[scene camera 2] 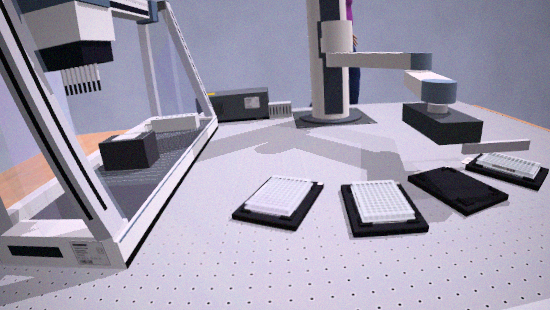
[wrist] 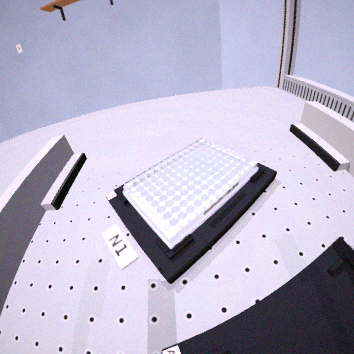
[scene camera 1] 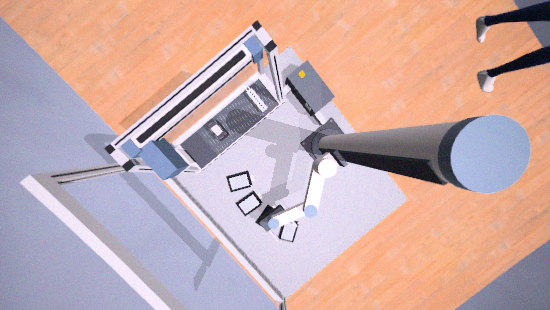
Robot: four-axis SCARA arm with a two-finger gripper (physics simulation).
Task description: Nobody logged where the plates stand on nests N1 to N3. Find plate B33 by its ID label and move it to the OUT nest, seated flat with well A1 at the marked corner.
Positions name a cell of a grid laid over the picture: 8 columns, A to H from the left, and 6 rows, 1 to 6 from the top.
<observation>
The gripper (scene camera 2: H3) holds nothing. Also in view: a white well plate (scene camera 2: H4). Also in view: a black nest labelled N1 (scene camera 2: G4), a black nest labelled OUT (scene camera 2: G4), a black box (scene camera 2: C3) and a nest N2 (scene camera 2: F5).
The white well plate also shows in the wrist view (wrist: D4). The gripper also shows in the wrist view (wrist: E3).
</observation>
